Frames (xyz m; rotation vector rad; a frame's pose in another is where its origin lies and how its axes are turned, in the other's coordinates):
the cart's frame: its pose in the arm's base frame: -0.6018 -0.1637 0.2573 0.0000 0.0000 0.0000
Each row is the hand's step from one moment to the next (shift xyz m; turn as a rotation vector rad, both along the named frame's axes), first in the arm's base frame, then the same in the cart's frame.
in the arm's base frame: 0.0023 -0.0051 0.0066 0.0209 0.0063 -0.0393
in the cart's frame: 0.0023 -0.0051 0.0066 0.0209 0.0063 -0.0393
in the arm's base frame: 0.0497 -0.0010 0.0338 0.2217 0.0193 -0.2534
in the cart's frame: 0.0497 -0.0010 0.0338 0.2217 0.0193 -0.2534
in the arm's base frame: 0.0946 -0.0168 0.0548 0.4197 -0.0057 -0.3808
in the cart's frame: 0.0946 -0.0168 0.0548 0.4197 -0.0057 -0.3808
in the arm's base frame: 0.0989 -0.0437 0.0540 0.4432 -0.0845 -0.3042
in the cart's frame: 0.0989 -0.0437 0.0540 0.4432 -0.0845 -0.3042
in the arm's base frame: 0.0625 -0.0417 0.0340 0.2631 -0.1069 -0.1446
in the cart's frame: 0.0625 -0.0417 0.0340 0.2631 -0.1069 -0.1446
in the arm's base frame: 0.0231 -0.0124 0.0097 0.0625 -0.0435 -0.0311
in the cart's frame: 0.0231 -0.0124 0.0097 0.0625 -0.0435 -0.0311
